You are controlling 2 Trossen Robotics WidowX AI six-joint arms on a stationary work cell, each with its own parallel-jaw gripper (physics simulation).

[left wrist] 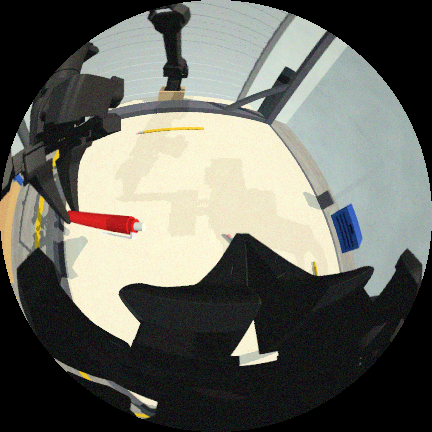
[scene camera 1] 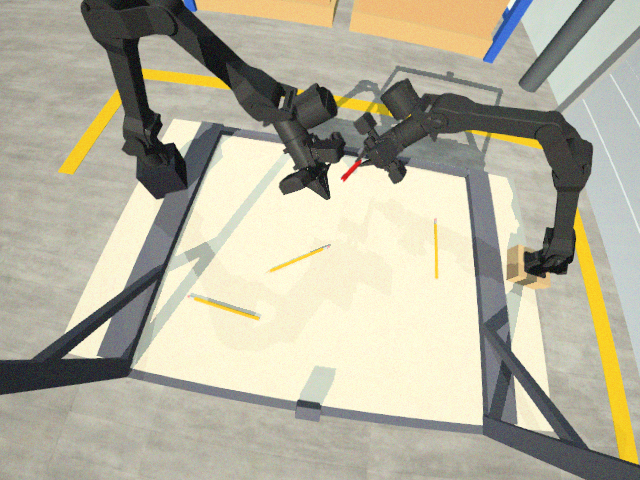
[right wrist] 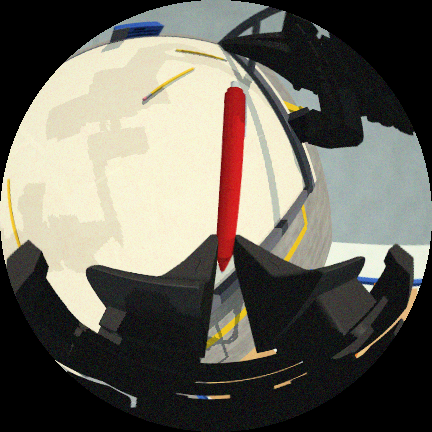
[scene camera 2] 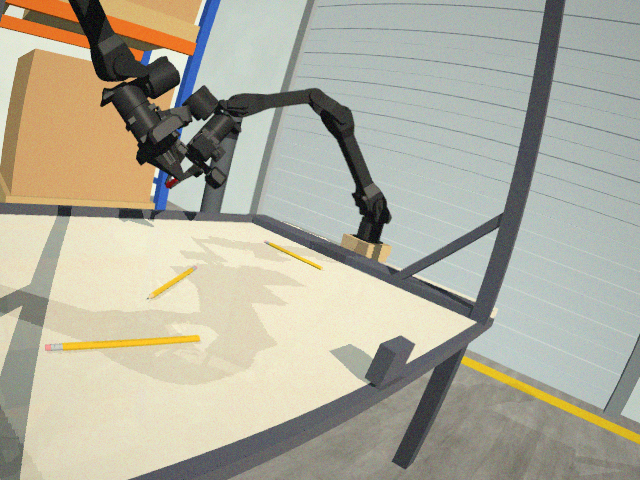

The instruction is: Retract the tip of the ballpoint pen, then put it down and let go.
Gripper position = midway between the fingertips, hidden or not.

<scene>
In view: the left gripper (scene camera 2: 182, 179), the right gripper (scene camera 1: 356, 163), a red ballpoint pen (right wrist: 235, 101) and a tan block (scene camera 1: 515, 256).
The red ballpoint pen shows as well in the left wrist view (left wrist: 118, 223). The left gripper also shows in the left wrist view (left wrist: 240, 238), in scene camera 1 (scene camera 1: 328, 199) and in the right wrist view (right wrist: 222, 45). The right gripper also shows in the left wrist view (left wrist: 72, 218), in the right wrist view (right wrist: 224, 240) and in scene camera 2 (scene camera 2: 167, 186).
</scene>
